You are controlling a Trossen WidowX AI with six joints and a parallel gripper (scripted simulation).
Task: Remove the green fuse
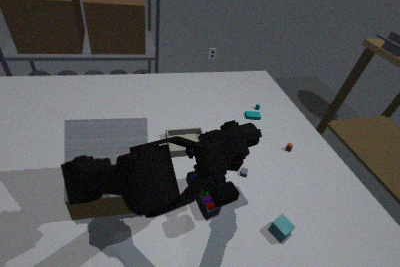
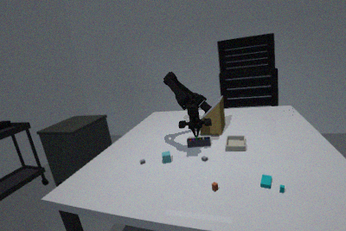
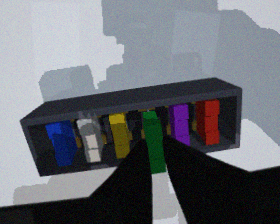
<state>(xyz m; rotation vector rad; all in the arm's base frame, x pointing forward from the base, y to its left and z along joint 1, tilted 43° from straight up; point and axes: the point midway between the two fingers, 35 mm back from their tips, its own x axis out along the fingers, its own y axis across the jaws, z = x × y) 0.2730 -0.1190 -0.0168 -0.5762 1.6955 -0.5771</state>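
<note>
My gripper tip is now 30 mm short of the tray, 220 mm to the right of it and 50 mm above it. Round my gripper tip: green fuse 10 mm below.
</note>
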